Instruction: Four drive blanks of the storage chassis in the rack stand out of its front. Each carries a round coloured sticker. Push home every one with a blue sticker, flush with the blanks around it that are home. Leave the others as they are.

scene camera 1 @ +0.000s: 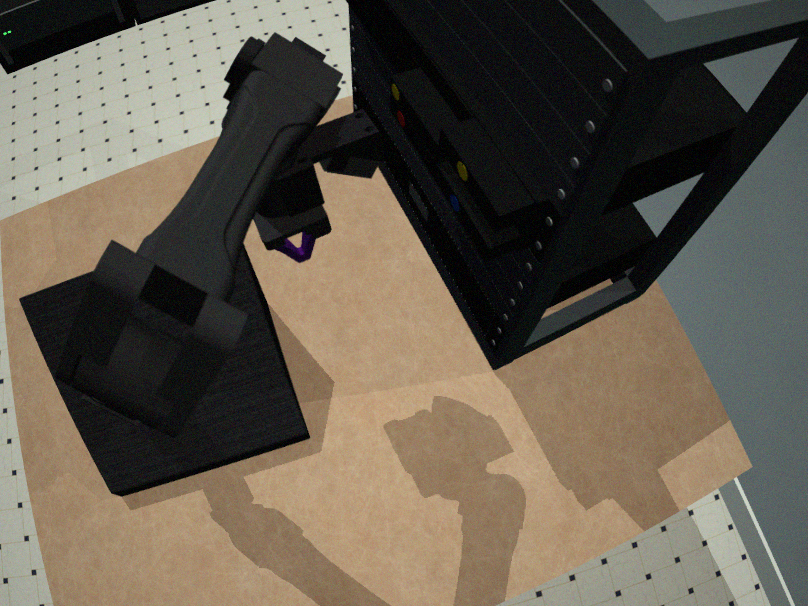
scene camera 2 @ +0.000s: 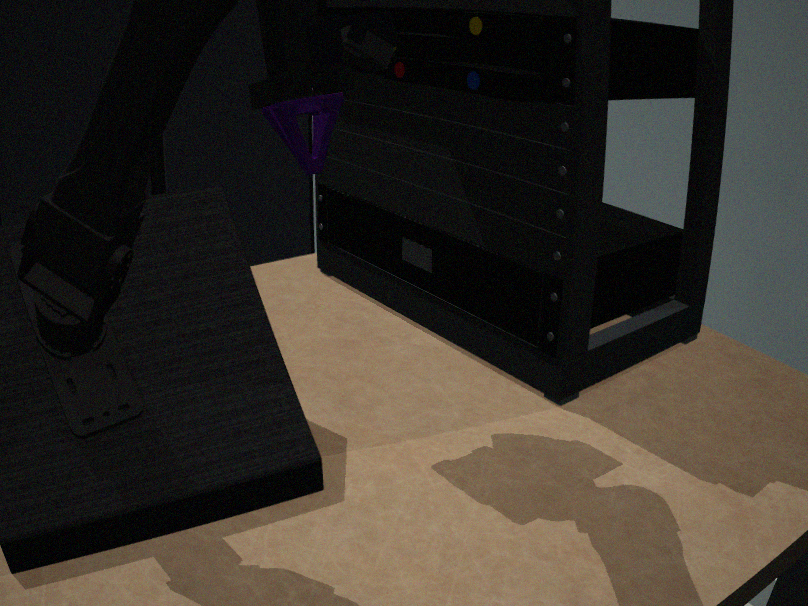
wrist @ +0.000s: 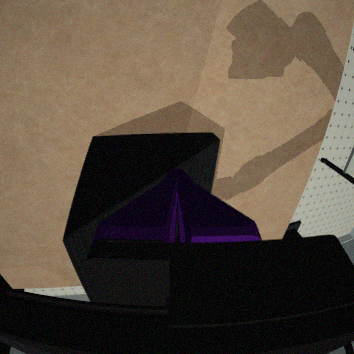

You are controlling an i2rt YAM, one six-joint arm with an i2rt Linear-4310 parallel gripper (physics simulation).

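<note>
The storage chassis, high in the rack (scene camera 1: 535,287) (scene camera 2: 584,260), has four stickered blanks. The right column has a yellow sticker (scene camera 1: 462,170) (scene camera 2: 475,25) above the blue sticker (scene camera 1: 454,202) (scene camera 2: 473,80). The left column has a yellow sticker (scene camera 1: 394,91) above a red sticker (scene camera 1: 400,118) (scene camera 2: 399,69); in scene camera 2 the arm's wrist hides that left yellow one. In scene camera 1 the blanks stand out of the front; the red one's depth is hard to tell. My gripper (scene camera 1: 301,254) (scene camera 2: 315,166) (wrist: 176,176) is shut and empty, its purple fingertips pointing down, apart from the rack front.
The black base block (scene camera 1: 274,417) (scene camera 2: 287,476) (wrist: 140,170) lies under the arm, left of the rack. The dark wrist part (scene camera 1: 352,163) (scene camera 2: 368,48) is close to the rack's left front; whether it touches cannot be told. A black unit with a grey label (scene camera 2: 417,254) sits low in the rack.
</note>
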